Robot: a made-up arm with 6 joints.
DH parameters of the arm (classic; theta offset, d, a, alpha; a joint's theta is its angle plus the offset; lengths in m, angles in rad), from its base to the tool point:
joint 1: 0 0.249 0 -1.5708
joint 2: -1.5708 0 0.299 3.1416
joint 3: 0 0 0 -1.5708
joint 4: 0 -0.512 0 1.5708
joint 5: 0 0.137 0 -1.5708
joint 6: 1.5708 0 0 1.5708
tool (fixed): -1.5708 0 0 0
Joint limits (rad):
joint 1: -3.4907..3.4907
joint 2: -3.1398..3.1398
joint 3: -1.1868..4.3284
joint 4: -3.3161..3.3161
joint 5: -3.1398..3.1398
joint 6: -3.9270..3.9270
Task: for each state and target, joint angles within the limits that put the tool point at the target. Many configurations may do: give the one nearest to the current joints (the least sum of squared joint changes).
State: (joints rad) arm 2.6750 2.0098 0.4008 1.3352 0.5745 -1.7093
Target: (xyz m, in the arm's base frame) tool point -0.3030 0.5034 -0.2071
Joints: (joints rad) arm 2.1935 1.6143 0.3722 1.2170 0.5745 -1.7093
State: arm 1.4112 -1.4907 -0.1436 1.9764 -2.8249 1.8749
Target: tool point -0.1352 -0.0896 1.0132
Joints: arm 1.0162 -0.6419 0.6402 2.0881 -2.8249 1.8749
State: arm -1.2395 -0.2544 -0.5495 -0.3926 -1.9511 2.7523
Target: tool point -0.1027 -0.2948 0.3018
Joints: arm -1.5063 -0.7308 -0.9432 -0.4806 -1.9511 2.7523
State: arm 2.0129 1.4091 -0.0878 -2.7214 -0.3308 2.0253
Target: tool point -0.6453 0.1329 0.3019
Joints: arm 2.7370 0.6043 0.2913 -2.8657 -0.3308 2.0253
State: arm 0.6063 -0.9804 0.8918 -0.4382 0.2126 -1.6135
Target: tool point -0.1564 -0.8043 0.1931
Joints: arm 1.2170 -1.7252 1.5075 -0.2721 0.2126 -1.6135
